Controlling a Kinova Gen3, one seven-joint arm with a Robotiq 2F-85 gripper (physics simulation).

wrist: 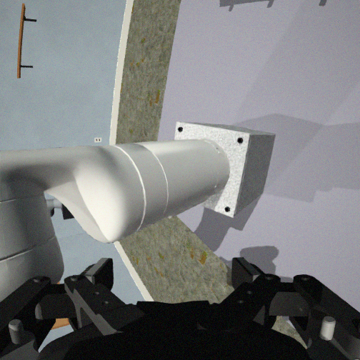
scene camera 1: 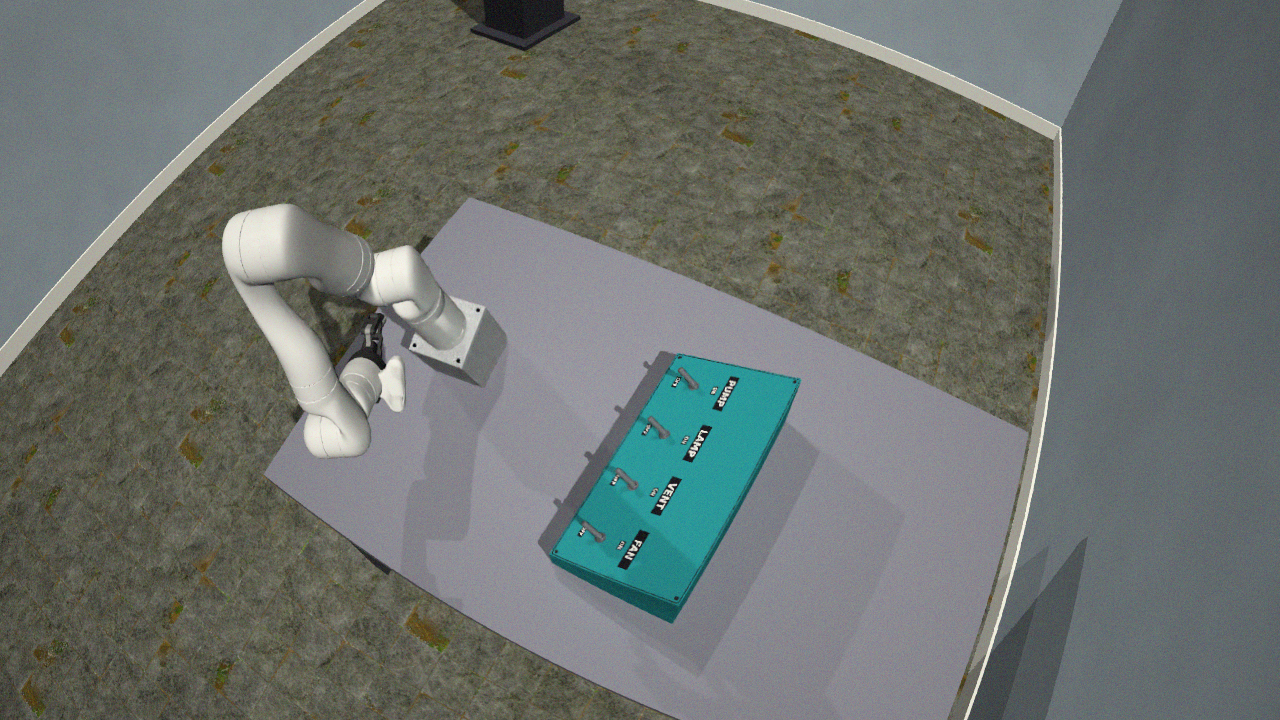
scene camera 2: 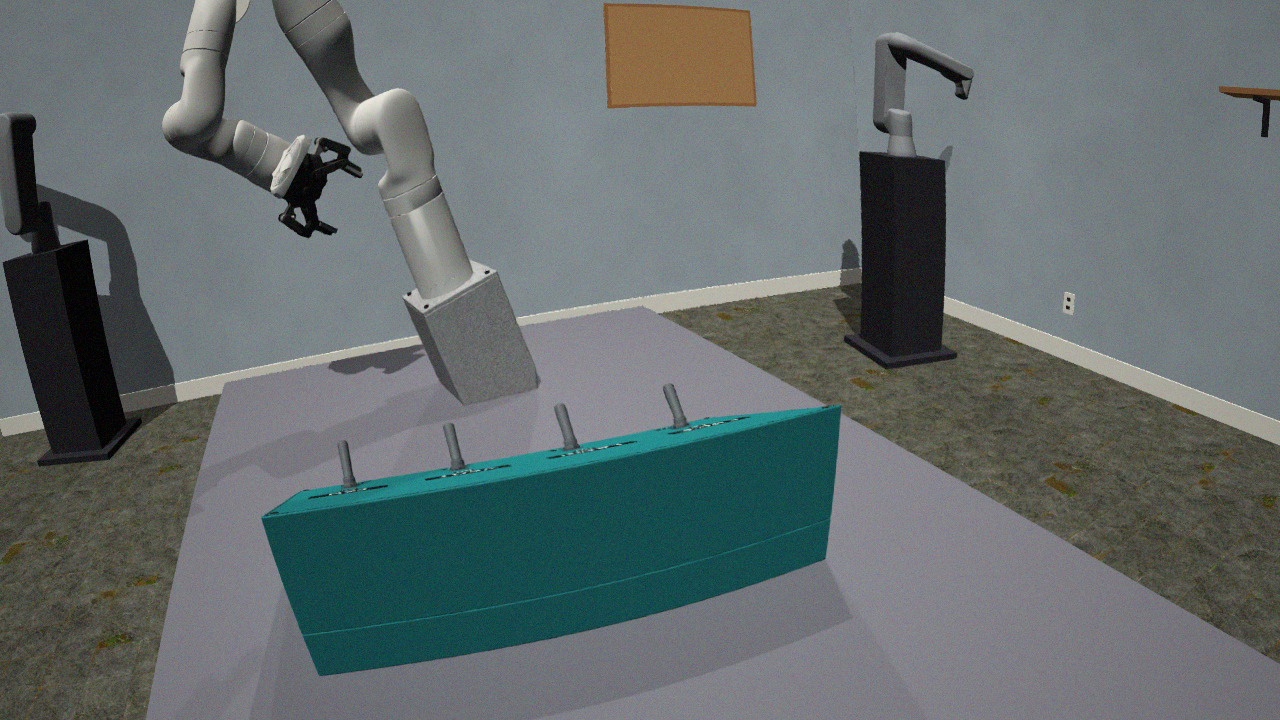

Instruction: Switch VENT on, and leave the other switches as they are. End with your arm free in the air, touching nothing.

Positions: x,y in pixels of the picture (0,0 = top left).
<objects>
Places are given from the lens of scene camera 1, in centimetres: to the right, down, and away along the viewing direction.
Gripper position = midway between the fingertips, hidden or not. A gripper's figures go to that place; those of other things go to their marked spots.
my gripper (scene camera 1: 382,341): -45, -3, 122
teal switch panel (scene camera 1: 658,535): 3, 30, 126
</objects>
